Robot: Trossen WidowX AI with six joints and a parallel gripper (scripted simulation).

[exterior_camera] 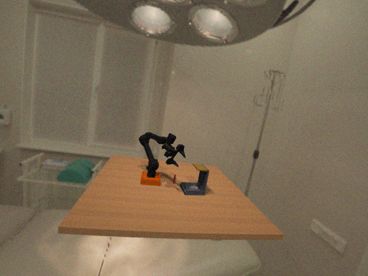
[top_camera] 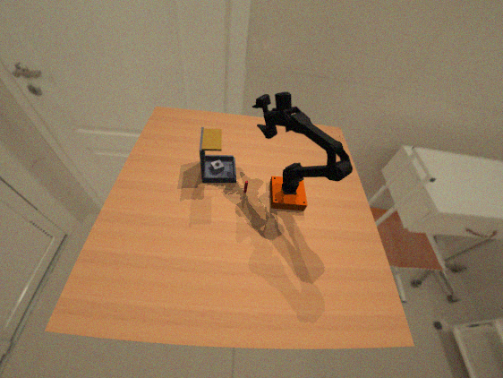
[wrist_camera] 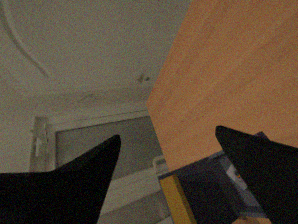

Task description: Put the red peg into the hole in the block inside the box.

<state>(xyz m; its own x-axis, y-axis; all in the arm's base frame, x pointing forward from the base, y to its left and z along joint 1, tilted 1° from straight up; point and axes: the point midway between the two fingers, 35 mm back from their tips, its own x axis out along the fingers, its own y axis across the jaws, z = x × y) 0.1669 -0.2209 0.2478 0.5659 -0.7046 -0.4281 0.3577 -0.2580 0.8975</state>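
The red peg is 20 mm ahead of my gripper tip, 240 mm to the left of it and 240 mm below it. Also, from my gripper tip: yellow roof: 190 mm ahead, 110 mm to the left, 60 mm below.
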